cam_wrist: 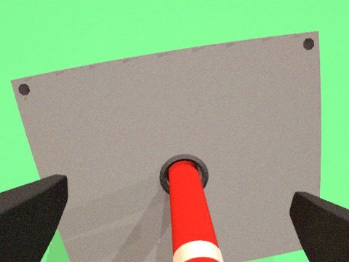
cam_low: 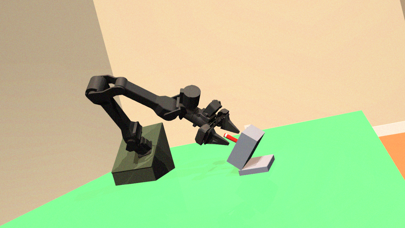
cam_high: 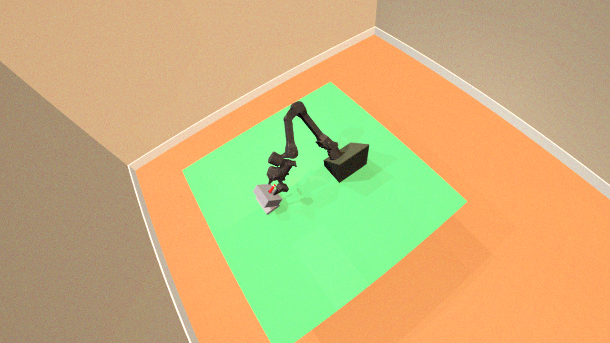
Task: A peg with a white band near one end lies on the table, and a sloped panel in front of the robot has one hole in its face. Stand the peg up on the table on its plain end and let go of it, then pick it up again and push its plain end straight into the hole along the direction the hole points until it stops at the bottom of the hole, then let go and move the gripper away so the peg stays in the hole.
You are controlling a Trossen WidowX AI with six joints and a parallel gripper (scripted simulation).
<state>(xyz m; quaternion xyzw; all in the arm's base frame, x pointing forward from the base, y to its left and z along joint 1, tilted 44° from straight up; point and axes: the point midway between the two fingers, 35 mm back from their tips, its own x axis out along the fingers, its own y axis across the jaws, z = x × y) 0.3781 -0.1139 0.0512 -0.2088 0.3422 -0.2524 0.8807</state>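
My gripper tip is 10 mm past the red peg. The rest, counted from my gripper tip: grey sloped panel: 30 mm ahead, 10 mm to the right, 30 mm below; then flat grey foot: 50 mm ahead, 10 mm to the right, 100 mm below.
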